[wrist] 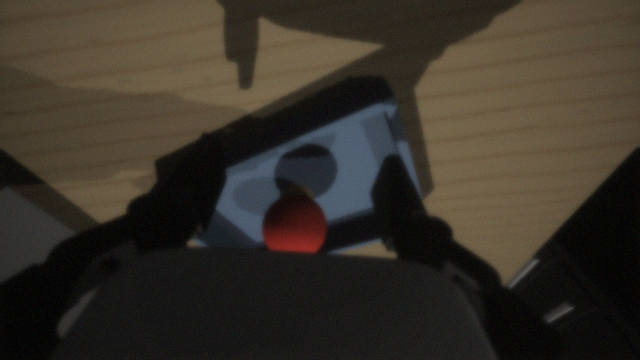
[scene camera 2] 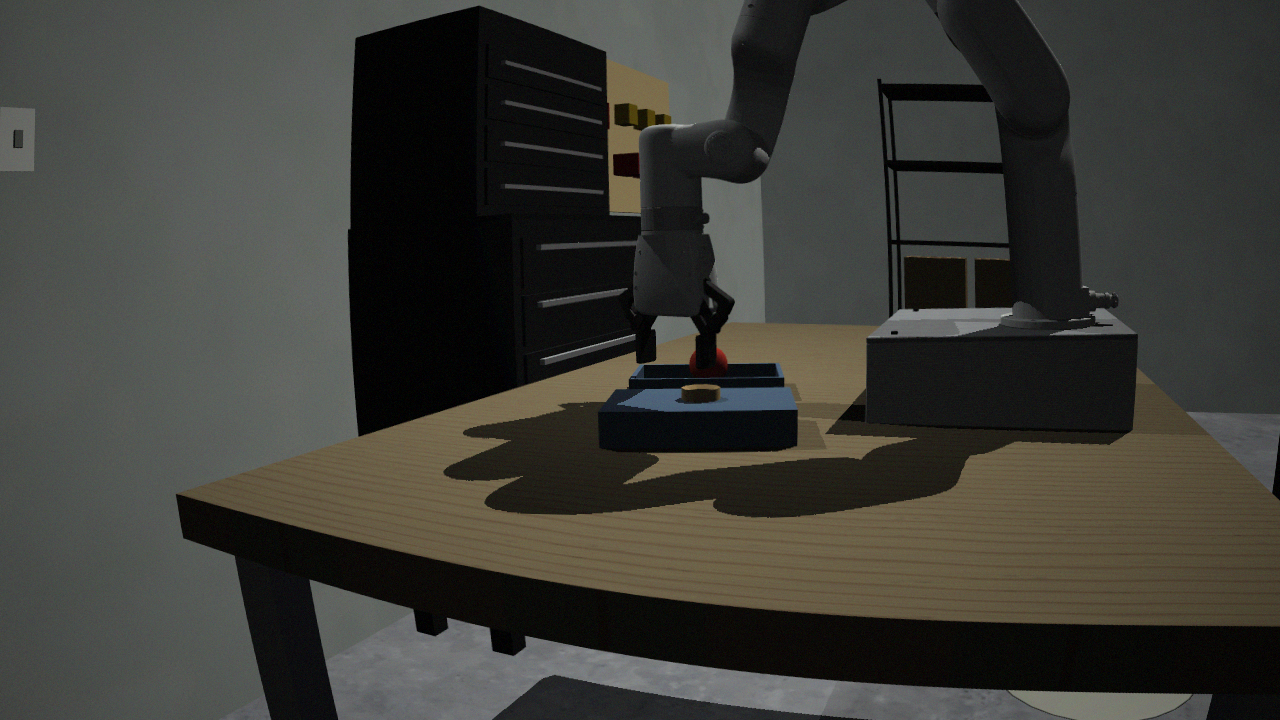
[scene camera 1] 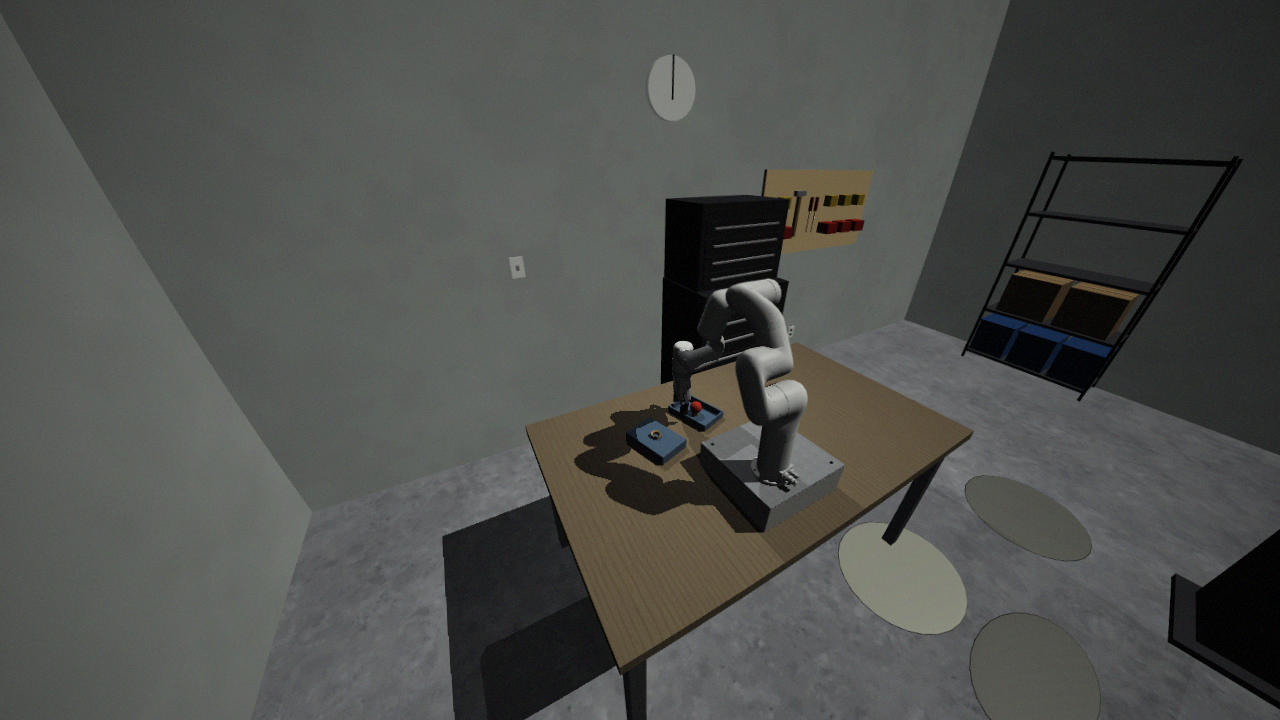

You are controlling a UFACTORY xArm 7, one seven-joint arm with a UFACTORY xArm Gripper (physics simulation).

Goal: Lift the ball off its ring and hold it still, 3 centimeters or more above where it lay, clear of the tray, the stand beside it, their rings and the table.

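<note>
The red ball rests in the blue tray; a sliver of its tan ring shows beside it in the wrist view. My gripper is open and empty, pointing down, its fingers low at the tray. In the wrist view the ball appears between the spread fingers, partly hidden by the gripper body. In scene camera 2 one finger overlaps the ball's left part; whether they touch I cannot tell. The blue stand bears an empty tan ring.
The stand is beside the tray on the wooden table. The arm's grey base block stands to the right of both. A black drawer cabinet stands behind the table.
</note>
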